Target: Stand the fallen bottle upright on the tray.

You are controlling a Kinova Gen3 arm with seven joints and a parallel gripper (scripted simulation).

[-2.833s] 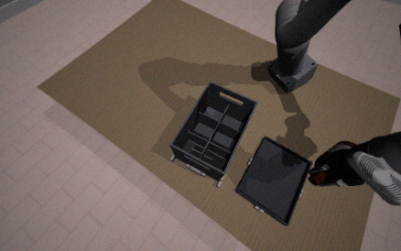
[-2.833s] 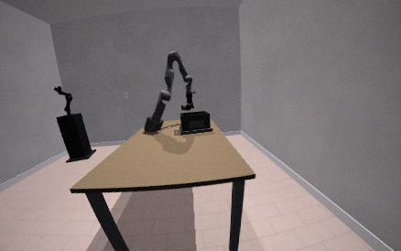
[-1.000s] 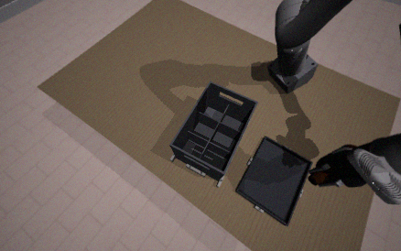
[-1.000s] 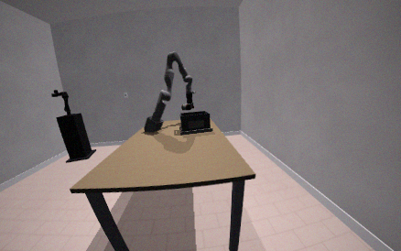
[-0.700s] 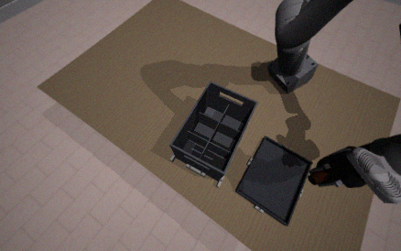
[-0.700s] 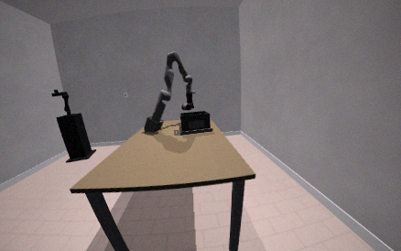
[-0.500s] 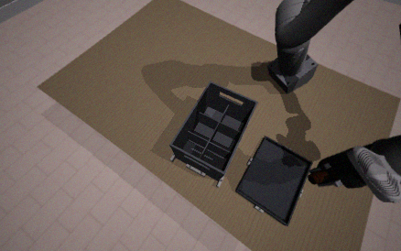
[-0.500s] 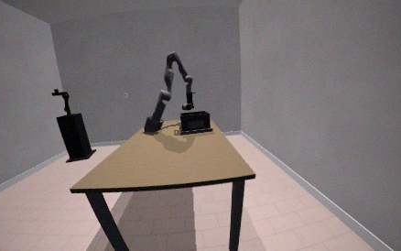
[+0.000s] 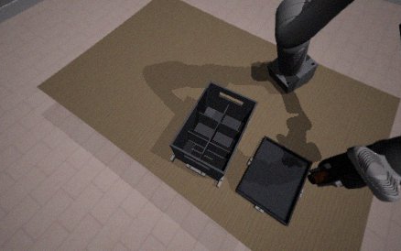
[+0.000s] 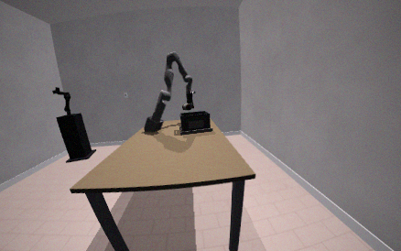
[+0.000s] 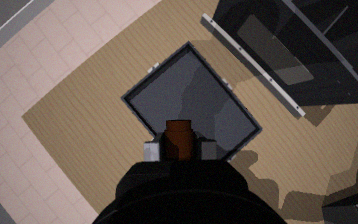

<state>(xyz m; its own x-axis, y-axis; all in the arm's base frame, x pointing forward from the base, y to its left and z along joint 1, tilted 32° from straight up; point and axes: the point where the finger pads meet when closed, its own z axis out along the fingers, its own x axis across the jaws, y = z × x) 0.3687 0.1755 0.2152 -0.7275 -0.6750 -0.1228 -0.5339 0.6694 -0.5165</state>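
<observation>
The brown bottle is 40 mm to the left of my hand, 30 mm behind it and 10 mm below it. Round my hand: dark flat tray (190 mm below, 40 mm to the right, 10 mm behind); dark crate (300 mm to the right, 120 mm below, 80 mm behind).
</observation>
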